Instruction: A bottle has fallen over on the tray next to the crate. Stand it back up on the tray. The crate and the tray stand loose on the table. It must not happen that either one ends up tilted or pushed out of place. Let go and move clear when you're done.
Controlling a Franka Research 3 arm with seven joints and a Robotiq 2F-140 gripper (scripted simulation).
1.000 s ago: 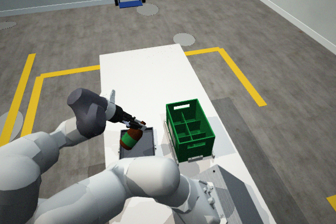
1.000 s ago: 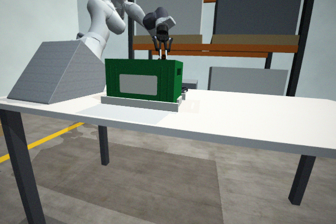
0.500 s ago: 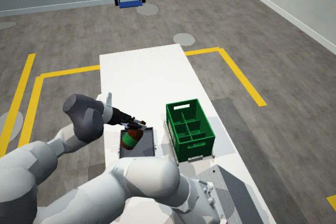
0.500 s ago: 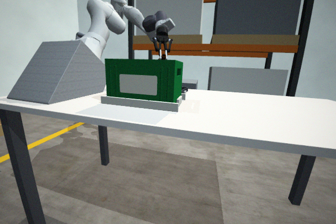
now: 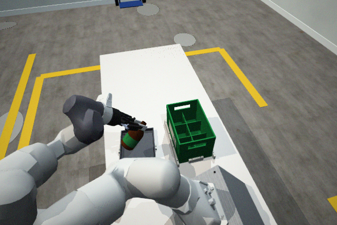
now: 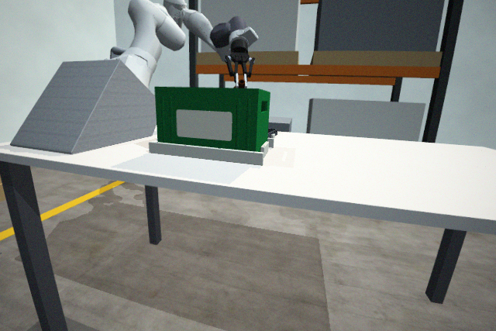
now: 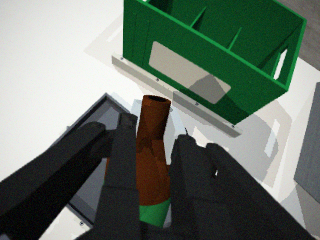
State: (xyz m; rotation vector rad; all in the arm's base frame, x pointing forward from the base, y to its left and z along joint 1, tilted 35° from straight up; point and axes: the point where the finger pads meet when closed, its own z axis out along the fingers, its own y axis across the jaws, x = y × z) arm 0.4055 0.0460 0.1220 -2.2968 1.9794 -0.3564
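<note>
Right now the brown bottle is 50 mm below my hand, 30 mm to the left of it and 10 mm behind it. The rest, counted from my hand: grey tray 200 mm below, 30 mm to the left, 10 mm ahead; green crate 260 mm to the right, 130 mm below, 30 mm behind.
</note>
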